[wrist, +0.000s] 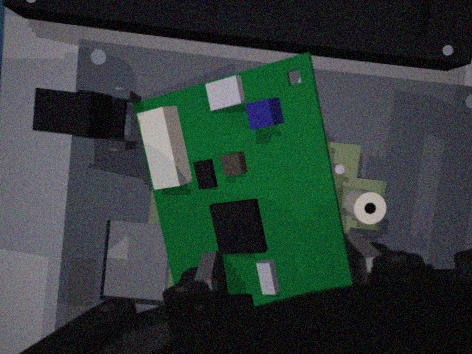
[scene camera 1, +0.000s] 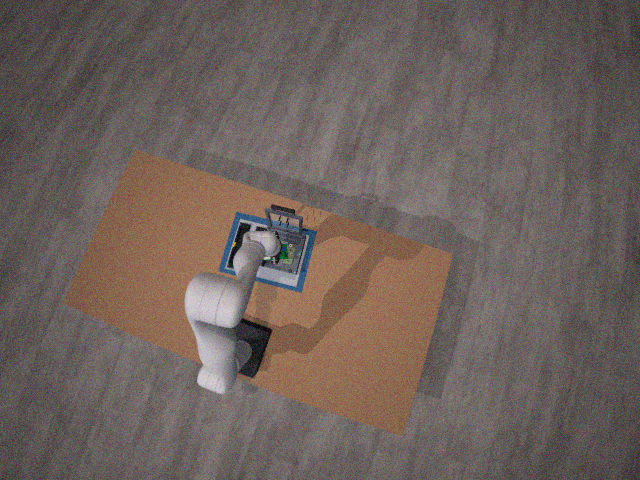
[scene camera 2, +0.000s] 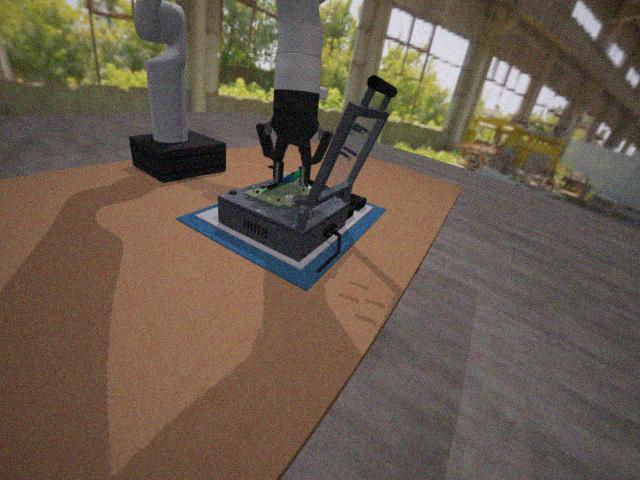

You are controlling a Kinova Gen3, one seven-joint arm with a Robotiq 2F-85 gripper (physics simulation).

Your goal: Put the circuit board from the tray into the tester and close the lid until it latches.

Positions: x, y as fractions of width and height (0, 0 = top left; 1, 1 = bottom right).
Scene:
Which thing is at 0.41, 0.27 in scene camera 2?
The gripper.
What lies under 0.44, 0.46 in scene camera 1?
A tester lid.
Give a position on a tester bed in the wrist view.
0.77, 0.57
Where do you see a tester lid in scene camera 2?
0.56, 0.26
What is the gripper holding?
A green circuit board.

